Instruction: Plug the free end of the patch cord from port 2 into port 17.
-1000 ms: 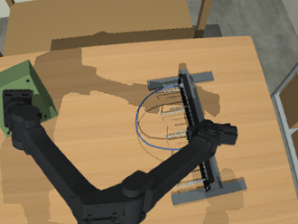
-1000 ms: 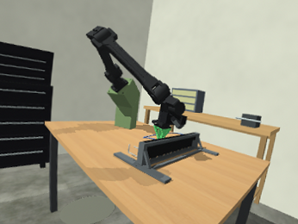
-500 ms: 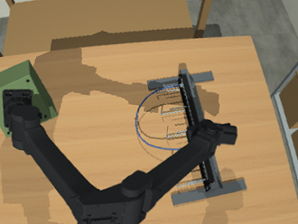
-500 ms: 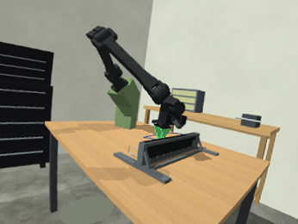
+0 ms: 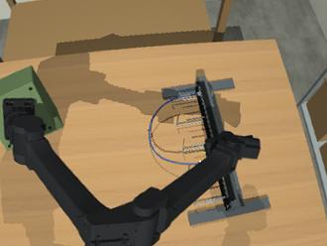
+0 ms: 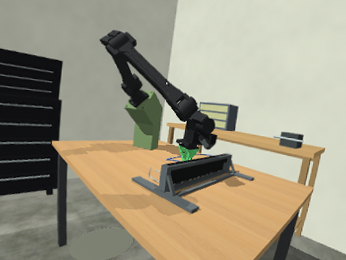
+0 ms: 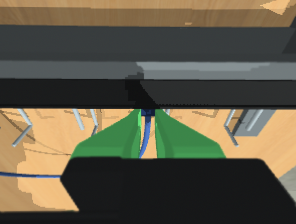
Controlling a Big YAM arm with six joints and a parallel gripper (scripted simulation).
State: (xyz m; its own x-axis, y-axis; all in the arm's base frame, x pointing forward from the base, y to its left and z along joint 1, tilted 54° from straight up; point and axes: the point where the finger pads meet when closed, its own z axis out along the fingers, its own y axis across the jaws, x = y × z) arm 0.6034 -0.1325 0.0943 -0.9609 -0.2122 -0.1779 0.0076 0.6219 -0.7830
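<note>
My gripper is now 2 cm short of the plug.
</note>
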